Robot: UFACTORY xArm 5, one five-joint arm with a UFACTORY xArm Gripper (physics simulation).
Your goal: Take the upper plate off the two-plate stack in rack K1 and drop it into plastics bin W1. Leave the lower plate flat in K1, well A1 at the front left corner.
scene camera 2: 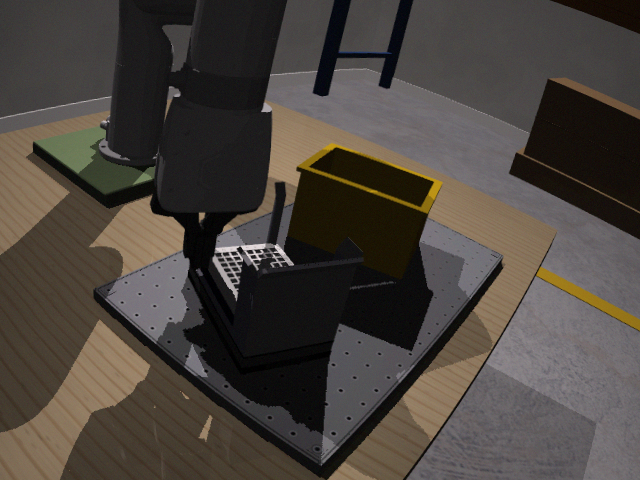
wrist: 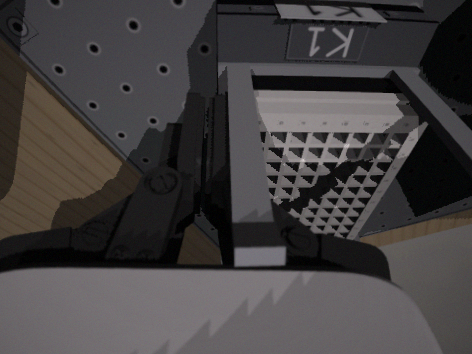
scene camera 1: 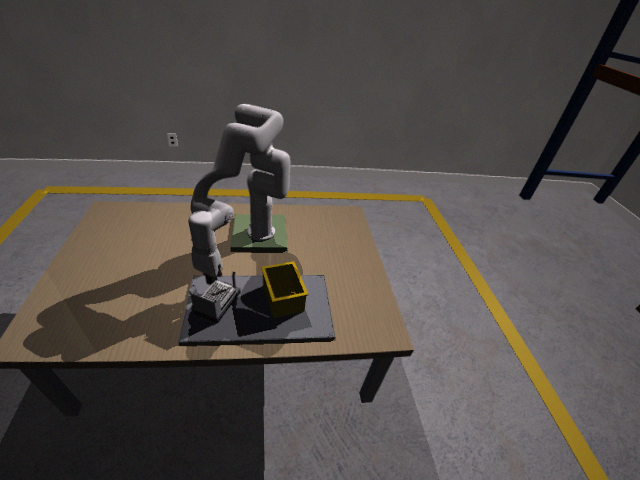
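Note:
Rack K1 is grey and stands at the left of the board. A white well plate lies inside it, with its grid of wells facing up. The border between upper and lower plate cannot be made out, and well A1 cannot be told. My gripper is shut and empty. It points down just outside the rack's side, beside its rail in the wrist view. Bin W1 is yellow and stands to the rack's right; its inside is dark.
A grey perforated board lies under rack and bin on the wooden table. The arm's green base plate is behind. An upright grey post rises at the rack's back.

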